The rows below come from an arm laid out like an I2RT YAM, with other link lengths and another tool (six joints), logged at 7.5 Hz.
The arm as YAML. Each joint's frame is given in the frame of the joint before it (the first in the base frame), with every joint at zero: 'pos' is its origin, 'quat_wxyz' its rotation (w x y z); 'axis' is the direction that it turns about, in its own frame. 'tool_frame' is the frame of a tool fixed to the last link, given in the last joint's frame.
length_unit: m
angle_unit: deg
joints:
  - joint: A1
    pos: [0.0, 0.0, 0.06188]
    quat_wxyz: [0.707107, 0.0, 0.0, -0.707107]
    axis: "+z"
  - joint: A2
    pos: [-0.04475, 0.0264, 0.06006]
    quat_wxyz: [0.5, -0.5, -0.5, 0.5]
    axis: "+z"
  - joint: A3
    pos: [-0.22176, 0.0, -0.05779]
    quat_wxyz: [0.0, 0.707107, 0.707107, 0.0]
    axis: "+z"
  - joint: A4
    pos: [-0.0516, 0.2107, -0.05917]
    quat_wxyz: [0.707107, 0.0, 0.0, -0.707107]
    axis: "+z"
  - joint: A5
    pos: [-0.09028, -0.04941, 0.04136]
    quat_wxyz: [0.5, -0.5, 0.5, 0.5]
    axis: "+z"
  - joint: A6
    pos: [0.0, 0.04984, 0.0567]
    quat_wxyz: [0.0, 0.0, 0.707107, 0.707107]
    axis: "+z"
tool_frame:
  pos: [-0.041, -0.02, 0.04]
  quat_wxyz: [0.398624, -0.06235, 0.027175, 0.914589]
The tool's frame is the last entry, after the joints.
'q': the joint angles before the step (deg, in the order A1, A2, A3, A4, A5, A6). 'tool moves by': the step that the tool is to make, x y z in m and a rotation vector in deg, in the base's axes. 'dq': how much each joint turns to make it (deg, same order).
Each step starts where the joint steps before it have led.
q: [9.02, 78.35, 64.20, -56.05, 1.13, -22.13]
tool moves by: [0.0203, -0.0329, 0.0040, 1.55, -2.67, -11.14]
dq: [-7.49, -0.01, -0.01, 2.72, 0.11, 3.87]
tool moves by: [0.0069, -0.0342, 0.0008, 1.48, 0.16, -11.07]
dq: [-7.09, 0.00, 0.00, -0.31, 0.16, 4.25]
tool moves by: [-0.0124, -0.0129, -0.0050, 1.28, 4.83, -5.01]
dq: [-3.04, 0.02, 0.02, -5.01, 0.03, 2.09]
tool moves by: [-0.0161, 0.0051, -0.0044, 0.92, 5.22, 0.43]
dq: [0.60, -0.05, -0.03, -5.32, -0.11, 0.20]
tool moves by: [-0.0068, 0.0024, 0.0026, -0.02, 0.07, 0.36]
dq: [0.36, -1.73, -0.64, -1.16, 0.03, 0.00]
